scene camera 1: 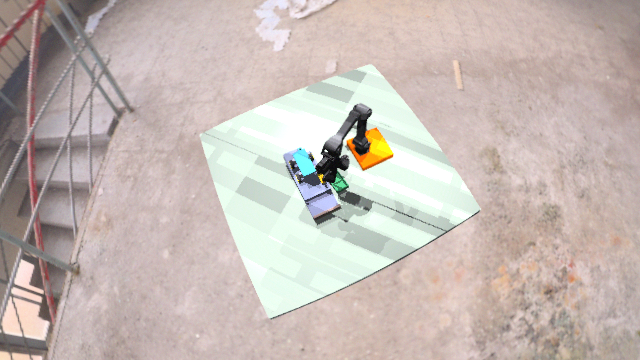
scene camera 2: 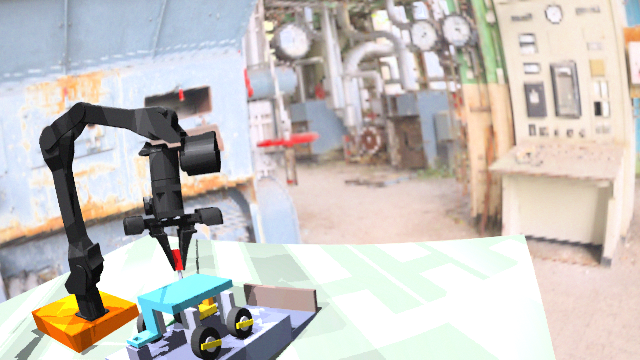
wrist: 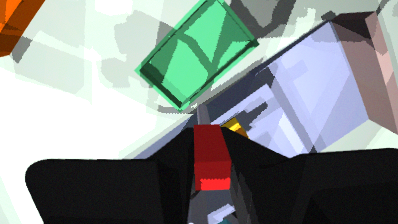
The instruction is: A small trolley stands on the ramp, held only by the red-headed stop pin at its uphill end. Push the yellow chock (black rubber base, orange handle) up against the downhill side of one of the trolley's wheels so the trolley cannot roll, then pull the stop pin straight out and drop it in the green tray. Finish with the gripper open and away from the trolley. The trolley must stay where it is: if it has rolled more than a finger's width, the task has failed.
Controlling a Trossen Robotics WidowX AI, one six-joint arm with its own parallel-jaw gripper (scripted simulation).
My gripper (scene camera 2: pixel 179 270) holds a red-headed stop pin (wrist: pixel 212 160). Also in view: a brown end wall (scene camera 2: pixel 300 299).
My gripper shows as well in the wrist view (wrist: pixel 206 134). Scene camera 1 misses the red-headed stop pin, which is hidden by my gripper.
